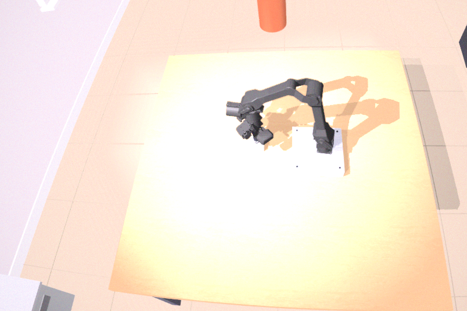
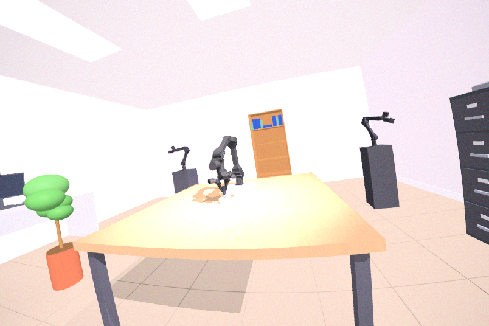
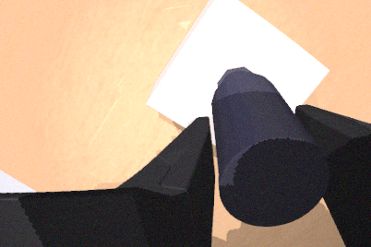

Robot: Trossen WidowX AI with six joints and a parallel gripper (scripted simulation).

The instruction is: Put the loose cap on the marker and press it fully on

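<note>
Now: the marker cap 1 cm above my gripper tip.
</note>
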